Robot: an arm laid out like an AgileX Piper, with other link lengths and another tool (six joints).
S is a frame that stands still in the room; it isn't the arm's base.
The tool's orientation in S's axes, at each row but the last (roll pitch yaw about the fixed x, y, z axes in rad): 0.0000, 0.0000, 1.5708; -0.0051, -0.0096, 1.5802; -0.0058, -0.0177, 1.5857; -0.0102, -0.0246, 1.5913; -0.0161, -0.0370, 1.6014; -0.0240, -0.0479, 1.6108; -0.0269, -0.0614, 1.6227; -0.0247, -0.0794, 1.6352
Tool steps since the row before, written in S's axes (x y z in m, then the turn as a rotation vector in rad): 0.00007, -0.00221, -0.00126, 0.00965, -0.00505, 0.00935; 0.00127, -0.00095, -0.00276, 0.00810, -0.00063, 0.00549; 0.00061, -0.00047, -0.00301, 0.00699, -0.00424, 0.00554; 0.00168, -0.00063, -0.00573, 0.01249, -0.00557, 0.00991; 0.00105, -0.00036, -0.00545, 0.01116, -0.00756, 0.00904; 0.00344, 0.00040, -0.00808, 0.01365, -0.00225, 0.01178; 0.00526, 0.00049, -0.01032, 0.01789, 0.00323, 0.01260; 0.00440, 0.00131, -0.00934, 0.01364, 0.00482, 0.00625
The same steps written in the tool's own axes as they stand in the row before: -0.00221, -0.00007, -0.00126, -0.00505, -0.00965, 0.00935; -0.00099, -0.00125, -0.00276, -0.00065, -0.00812, 0.00546; -0.00053, -0.00059, -0.00300, -0.00424, -0.00696, 0.00558; -0.00081, -0.00161, -0.00573, -0.00558, -0.01248, 0.00992; -0.00059, -0.00095, -0.00545, -0.00756, -0.01107, 0.00915; -0.00013, -0.00326, -0.00816, -0.00223, -0.01383, 0.01157; -0.00042, -0.00500, -0.01045, 0.00307, -0.01836, 0.01195; 0.00028, -0.00424, -0.00950, 0.00442, -0.01406, 0.00557
